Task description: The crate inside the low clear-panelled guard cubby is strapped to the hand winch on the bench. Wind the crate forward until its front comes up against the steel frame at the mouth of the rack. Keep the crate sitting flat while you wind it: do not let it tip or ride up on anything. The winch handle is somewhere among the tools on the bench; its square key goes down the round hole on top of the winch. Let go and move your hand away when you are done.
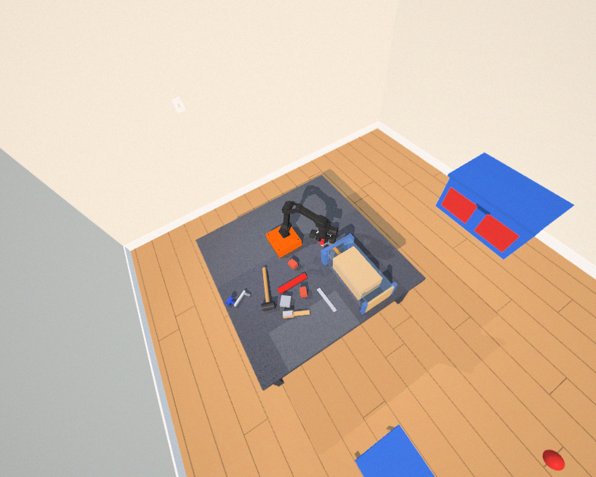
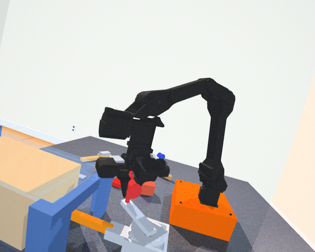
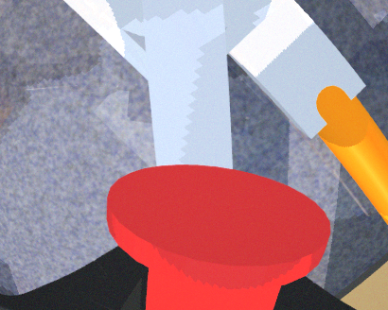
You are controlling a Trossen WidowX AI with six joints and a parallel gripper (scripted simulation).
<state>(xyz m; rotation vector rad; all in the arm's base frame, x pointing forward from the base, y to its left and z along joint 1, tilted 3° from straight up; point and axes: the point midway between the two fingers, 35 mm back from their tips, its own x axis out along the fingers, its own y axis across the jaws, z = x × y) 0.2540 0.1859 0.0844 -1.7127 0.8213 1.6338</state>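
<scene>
My gripper tip is 3 cm past the winch handle, 2 cm to the right of it and 1 cm above it. From my gripper tip the other things lie so: blue frame: 8 cm ahead, 6 cm to the left, 1 cm below; white winch: 9 cm behind, 6 cm to the left, 8 cm below; red knob: 2 cm above.
</scene>
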